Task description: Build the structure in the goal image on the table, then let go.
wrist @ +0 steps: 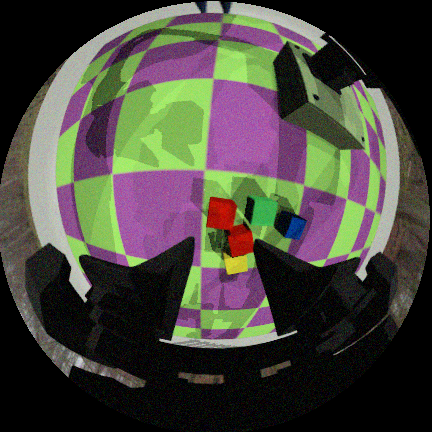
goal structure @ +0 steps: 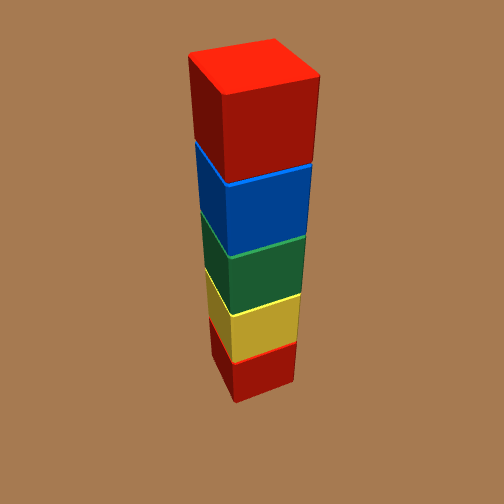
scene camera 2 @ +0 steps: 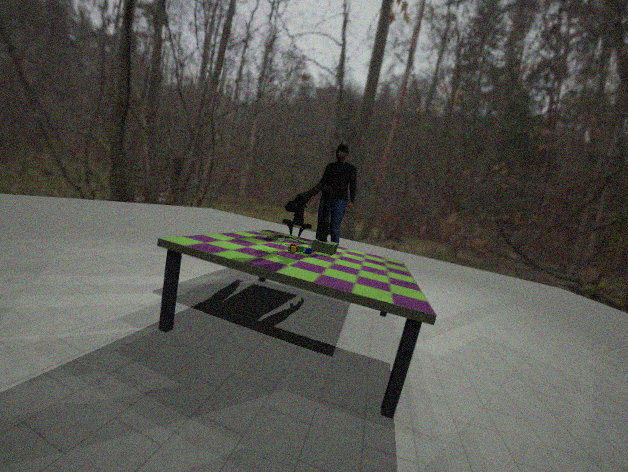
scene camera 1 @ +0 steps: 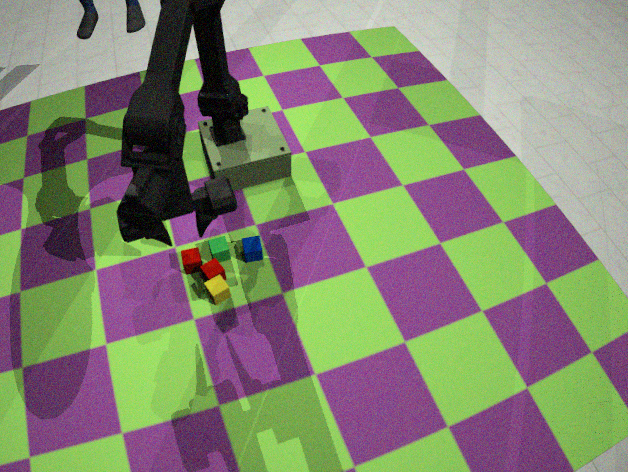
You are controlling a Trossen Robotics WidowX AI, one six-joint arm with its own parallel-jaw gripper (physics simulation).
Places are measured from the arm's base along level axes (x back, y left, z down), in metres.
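Pixels of known places: gripper, fingertip midpoint: (wrist: 224,242) (scene camera 2: 294,236) (scene camera 1: 185,239); arm's base at its link origin: (scene camera 2: 322,240) (scene camera 1: 227,133).
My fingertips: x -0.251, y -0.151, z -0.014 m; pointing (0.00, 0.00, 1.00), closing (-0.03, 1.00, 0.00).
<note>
For each thing: its top centre in the pictures, then the offset to it from my fingertips. Level surfaces: height alone.
- green cube at its top centre: (wrist: 264,213) (scene camera 1: 218,244) dx +0.009, dy +0.055, dz +0.054 m
- second red cube at its top centre: (wrist: 241,245) (scene camera 1: 212,268) dx -0.036, dy +0.029, dz +0.054 m
- yellow cube at its top centre: (wrist: 236,265) (scene camera 1: 216,285) (scene camera 2: 293,246) dx -0.072, dy +0.026, dz +0.054 m
- blue cube at its top centre: (wrist: 295,228) (scene camera 1: 251,243) (scene camera 2: 309,248) dx -0.013, dy +0.112, dz +0.054 m
- table at its surface level: dz +0.086 m
My gripper (scene camera 1: 186,240) (scene camera 2: 295,234) (wrist: 224,242) is open and empty, its fingers partly spread, pointing down above the table behind the cubes as scene camera 1 sees it. One red cube (scene camera 1: 191,260) (wrist: 221,213) lies left of the green cube (scene camera 1: 219,248) (wrist: 262,211). A second red cube (scene camera 1: 212,268) (wrist: 240,241) lies between the first red one and the yellow cube (scene camera 1: 217,289) (scene camera 2: 293,248) (wrist: 236,263), very close to both; whether they touch is unclear. The blue cube (scene camera 1: 251,248) (scene camera 2: 308,250) (wrist: 295,227) lies apart, right of the green one.
The arm's base block (scene camera 1: 248,147) (scene camera 2: 324,247) (wrist: 320,120) stands behind the cubes, close to the green and blue ones. The table (scene camera 1: 385,218) (scene camera 2: 304,274) has a green and purple checkered top. A person (scene camera 2: 339,187) stands behind it.
</note>
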